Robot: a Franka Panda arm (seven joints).
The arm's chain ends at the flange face. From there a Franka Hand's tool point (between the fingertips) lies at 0.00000 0.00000 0.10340 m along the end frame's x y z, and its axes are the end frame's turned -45 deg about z.
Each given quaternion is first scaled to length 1.
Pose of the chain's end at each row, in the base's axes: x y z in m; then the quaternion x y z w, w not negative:
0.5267 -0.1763 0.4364 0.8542 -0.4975 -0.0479 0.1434
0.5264 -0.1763 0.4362 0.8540 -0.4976 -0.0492 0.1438
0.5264 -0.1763 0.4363 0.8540 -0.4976 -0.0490 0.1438
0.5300 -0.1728 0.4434 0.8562 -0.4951 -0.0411 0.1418
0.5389 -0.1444 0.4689 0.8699 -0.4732 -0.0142 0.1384
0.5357 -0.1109 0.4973 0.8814 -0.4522 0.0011 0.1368
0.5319 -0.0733 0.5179 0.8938 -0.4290 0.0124 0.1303
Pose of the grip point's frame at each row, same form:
0.5035 -0.1967 0.3377 0.9796 -0.1327 -0.0991 0.1142
0.5029 -0.1966 0.3376 0.9794 -0.1329 -0.1005 0.1140
0.5029 -0.1967 0.3377 0.9794 -0.1329 -0.1003 0.1141
0.5082 -0.1937 0.3445 0.9805 -0.1298 -0.0922 0.1153
0.5228 -0.1679 0.3695 0.9848 -0.1043 -0.0661 0.1224
0.5231 -0.1359 0.3978 0.9873 -0.0805 -0.0513 0.1268
0.5226 -0.0985 0.4180 0.9899 -0.0543 -0.0384 0.1251

